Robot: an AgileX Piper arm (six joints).
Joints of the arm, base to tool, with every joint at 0 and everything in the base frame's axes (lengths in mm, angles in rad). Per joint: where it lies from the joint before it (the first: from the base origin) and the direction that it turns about. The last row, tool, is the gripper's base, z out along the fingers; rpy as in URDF.
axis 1: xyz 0 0 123 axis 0 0 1
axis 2: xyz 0 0 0 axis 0 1 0
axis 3: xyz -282.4 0 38.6 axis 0 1 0
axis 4: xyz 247.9 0 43.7 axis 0.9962 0 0.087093
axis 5: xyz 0 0 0 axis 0 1 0
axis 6: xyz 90.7 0 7.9 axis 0.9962 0 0.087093
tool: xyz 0 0 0 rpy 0 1.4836 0
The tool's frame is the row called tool.
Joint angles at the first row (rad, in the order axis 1, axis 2, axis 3, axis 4, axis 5, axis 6):
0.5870 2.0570 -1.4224 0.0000 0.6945 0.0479
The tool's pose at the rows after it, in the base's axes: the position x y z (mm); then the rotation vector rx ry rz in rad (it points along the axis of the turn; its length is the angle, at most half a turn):
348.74 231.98 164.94 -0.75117 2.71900 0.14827
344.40 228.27 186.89 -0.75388 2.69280 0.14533
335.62 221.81 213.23 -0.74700 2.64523 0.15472
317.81 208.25 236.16 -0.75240 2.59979 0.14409
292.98 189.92 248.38 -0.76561 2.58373 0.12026
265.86 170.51 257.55 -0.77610 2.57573 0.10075
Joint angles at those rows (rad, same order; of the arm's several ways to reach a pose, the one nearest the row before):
0.5870 2.0362 -1.4224 0.0000 0.7105 0.0479
0.5870 1.9811 -1.4224 -0.0112 0.7426 0.0479
0.5870 1.9010 -1.4002 -0.0193 0.7532 0.0479
0.5870 1.7921 -1.3290 -0.0422 0.7522 0.0479
0.5870 1.6745 -1.2198 -0.0664 0.7536 0.0489
0.5870 1.5524 -1.1095 -0.0838 0.7647 0.0489

